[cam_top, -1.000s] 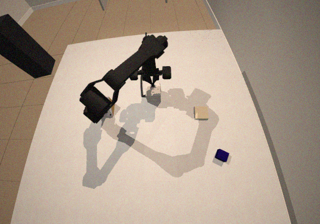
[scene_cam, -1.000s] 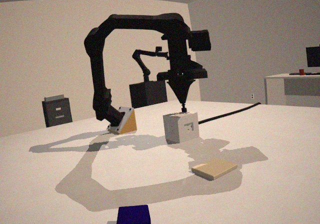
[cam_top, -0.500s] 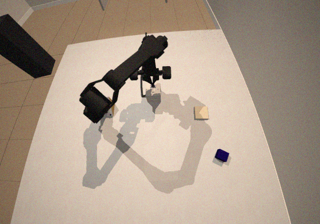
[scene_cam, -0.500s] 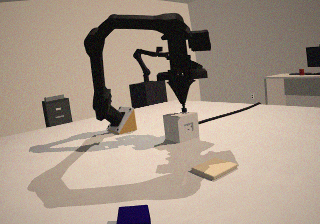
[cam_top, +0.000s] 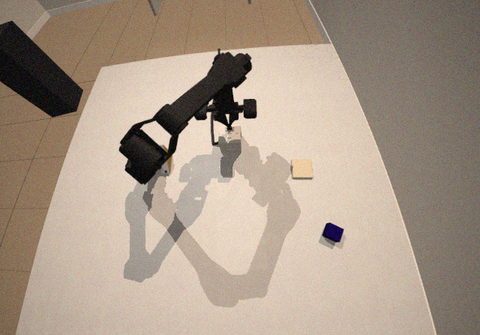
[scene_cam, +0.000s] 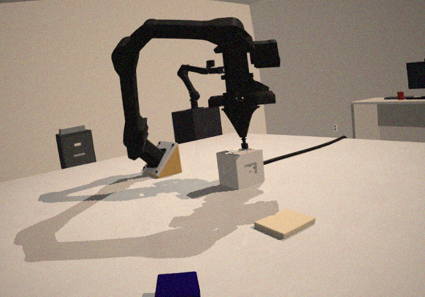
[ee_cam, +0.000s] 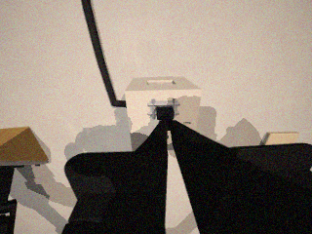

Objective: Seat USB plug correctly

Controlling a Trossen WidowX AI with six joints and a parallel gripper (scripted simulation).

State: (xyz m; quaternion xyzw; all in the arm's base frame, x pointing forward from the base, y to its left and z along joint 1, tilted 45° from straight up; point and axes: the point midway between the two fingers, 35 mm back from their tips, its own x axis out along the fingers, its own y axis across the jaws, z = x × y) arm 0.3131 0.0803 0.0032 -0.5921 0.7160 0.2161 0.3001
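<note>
Now: the dark USB plug 2 cm below my gripper tip. From my gripper tip the other things lie so: dark blue block (39 cm to the right, 26 cm ahead, 9 cm below); flat tan pad (23 cm ahead, 17 cm to the right, 10 cm below); USB socket (4 cm below).
</note>
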